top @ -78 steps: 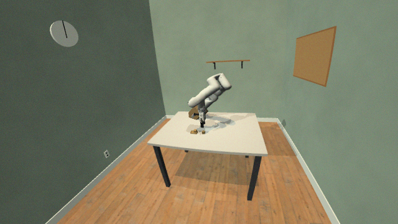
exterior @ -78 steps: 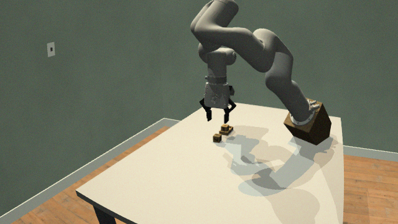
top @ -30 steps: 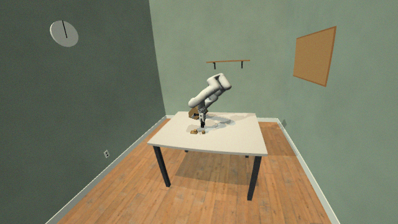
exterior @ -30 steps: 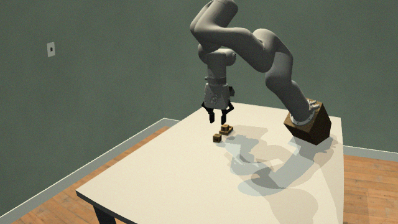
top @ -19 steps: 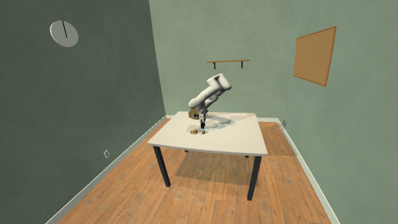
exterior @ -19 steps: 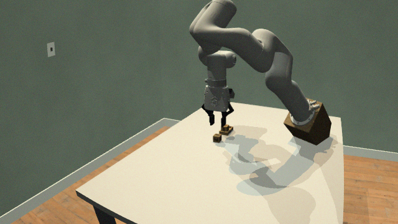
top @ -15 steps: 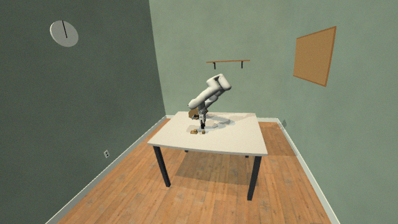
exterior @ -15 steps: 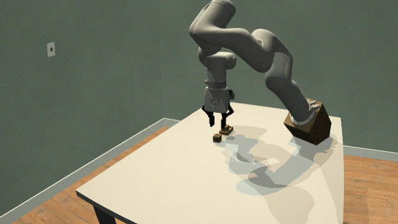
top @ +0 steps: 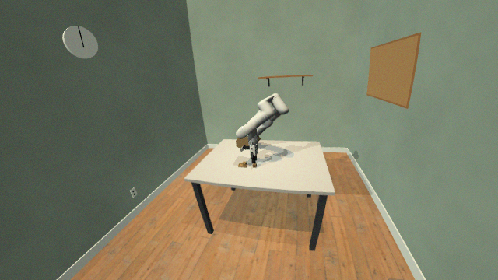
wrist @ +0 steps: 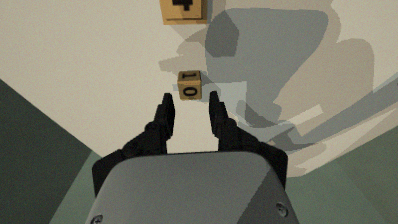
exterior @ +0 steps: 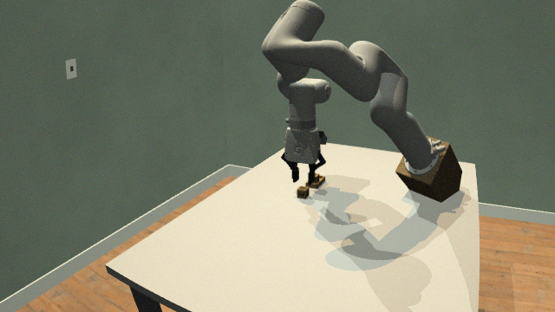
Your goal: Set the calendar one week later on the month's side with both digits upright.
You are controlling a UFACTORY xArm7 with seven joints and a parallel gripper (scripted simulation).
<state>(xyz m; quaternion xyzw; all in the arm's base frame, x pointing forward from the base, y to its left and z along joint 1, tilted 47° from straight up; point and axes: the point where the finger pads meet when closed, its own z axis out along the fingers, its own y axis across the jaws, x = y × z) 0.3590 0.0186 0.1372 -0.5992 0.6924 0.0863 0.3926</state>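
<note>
Right now the digit cube is 50 mm below my hand. From my hand the other things lie so: wooden calendar tray: 110 mm to the right, 60 mm below.
</note>
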